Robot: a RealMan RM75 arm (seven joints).
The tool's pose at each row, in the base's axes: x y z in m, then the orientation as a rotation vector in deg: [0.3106 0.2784 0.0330 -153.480 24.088 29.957]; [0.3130 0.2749 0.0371 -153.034 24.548 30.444]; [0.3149 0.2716 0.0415 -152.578 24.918 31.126]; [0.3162 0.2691 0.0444 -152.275 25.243 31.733]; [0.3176 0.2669 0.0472 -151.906 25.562 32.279]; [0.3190 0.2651 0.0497 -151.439 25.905 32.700]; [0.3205 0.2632 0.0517 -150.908 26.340 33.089]
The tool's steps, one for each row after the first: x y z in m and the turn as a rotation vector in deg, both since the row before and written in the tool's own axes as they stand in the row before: [0.0012 0.0010 -0.0057 0.295 -0.363 0.381]; [0.0006 0.0009 -0.0057 0.247 -0.507 0.352]; [0.0004 0.0008 -0.0039 0.120 -0.424 0.317]; [0.0005 0.0005 -0.0038 0.196 -0.404 0.299]; [0.0005 0.0003 -0.0033 0.322 -0.347 0.290]; [0.0008 0.0005 -0.0030 0.390 -0.330 0.347]
